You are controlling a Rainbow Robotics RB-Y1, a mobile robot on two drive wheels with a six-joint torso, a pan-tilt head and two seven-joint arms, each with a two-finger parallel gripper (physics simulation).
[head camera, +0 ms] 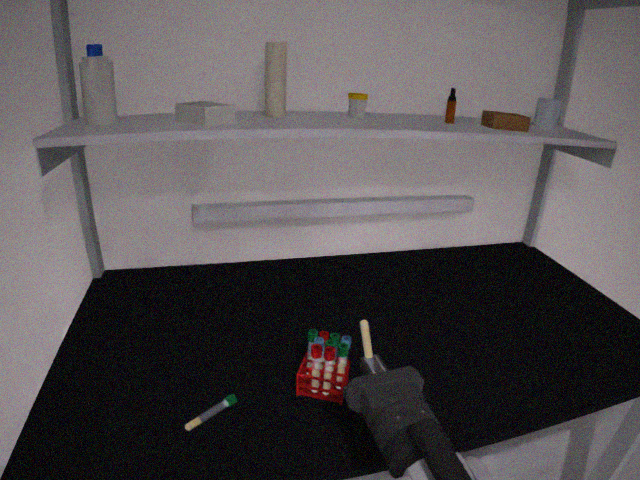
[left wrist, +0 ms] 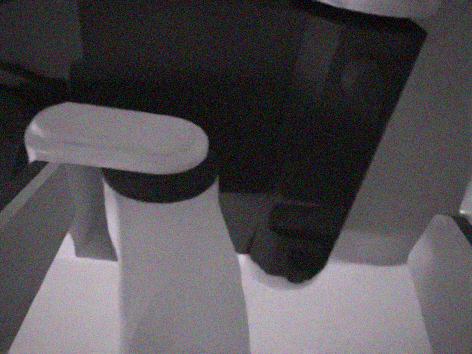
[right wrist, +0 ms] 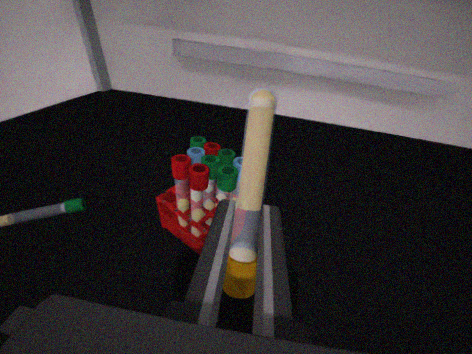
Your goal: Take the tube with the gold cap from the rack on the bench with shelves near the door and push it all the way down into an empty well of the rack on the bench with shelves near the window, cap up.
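Frame: origin at the robot's base, x up, y ahead, z left, level; metres.
Seen in the pictures: left gripper, fingertip midpoint: [left wrist: 246, 212]; right gripper, fingertip midpoint: [head camera: 368, 359] [right wrist: 247, 214].
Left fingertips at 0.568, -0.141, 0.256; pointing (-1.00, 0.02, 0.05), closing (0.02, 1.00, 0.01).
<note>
Pixels of each thing's top centre, then the offset from my left fingertips to it, as dx, dy, dz. "spot": a spot on its surface instead. Level surfaces: height alone.
- tube with the gold cap, middle of its top: [right wrist: 270, 101] [head camera: 371, 328] +0.549, +0.624, -0.456
- black bench top, its level: dx +0.347
- red rack, middle of its top: [right wrist: 203, 199] [head camera: 324, 367] +0.404, +0.703, -0.401
- loose green-capped tube, middle of its top: [right wrist: 30, 208] [head camera: 210, 409] +0.366, +0.654, -0.185
- grey rail, surface spot: [head camera: 330, 209] [right wrist: 296, 64] spot: +0.521, +1.239, -0.514
The tube with the gold cap [head camera: 366, 338] [right wrist: 256, 155] is held in my right gripper [head camera: 373, 363] [right wrist: 247, 214], which is shut on it. Its pale rounded end points away from the gripper; the gold cap [right wrist: 241, 277] lies between the fingers and is hidden in the head view. The tube is above the black bench top [head camera: 206, 320], to the right of a red rack [head camera: 319, 396] [right wrist: 172, 227]. The rack holds several tubes with red, green and blue caps; its empty wells are hard to make out. My left gripper is open, with part of one finger at the right edge of the left wrist view.
A loose green-capped tube [head camera: 211, 412] [right wrist: 42, 212] lies left of the rack. A shelf [head camera: 315, 133] above the bench carries bottles, boxes and jars. A grey rail [head camera: 330, 209] [right wrist: 300, 65] runs along the back wall. The left wrist view shows grey and black robot body parts.
</note>
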